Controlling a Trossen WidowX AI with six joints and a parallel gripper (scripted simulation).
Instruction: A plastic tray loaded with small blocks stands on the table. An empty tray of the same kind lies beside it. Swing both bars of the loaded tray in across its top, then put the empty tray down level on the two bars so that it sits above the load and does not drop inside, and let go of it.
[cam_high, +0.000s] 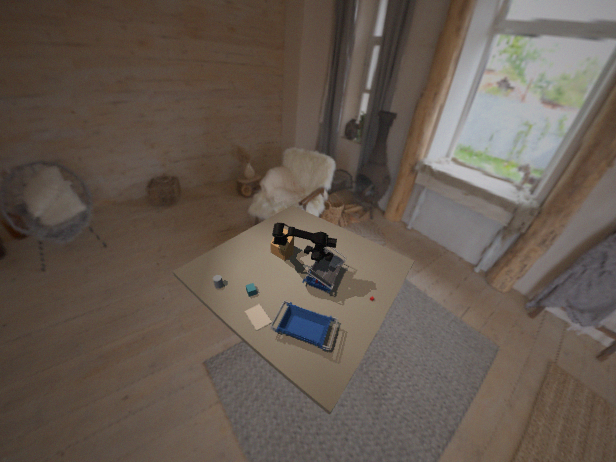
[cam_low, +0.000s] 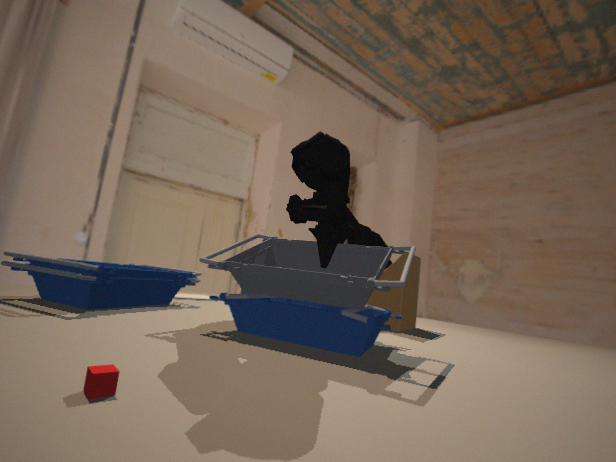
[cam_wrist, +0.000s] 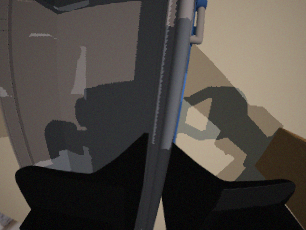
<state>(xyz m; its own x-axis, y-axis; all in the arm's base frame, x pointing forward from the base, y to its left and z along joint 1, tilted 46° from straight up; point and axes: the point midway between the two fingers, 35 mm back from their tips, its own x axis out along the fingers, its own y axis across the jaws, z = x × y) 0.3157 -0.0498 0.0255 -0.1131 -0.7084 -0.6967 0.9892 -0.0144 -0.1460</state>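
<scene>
The grey tray lies 80 mm ahead of my gripper tip, 10 mm to the left of it and 10 mm above it. Round my gripper tip: cream card 120 mm behind, 480 mm to the right, 120 mm below; then red cube 410 mm ahead, 10 mm to the left, 120 mm below; then teal cube 280 mm behind, 360 mm to the right, 100 mm below.
</scene>
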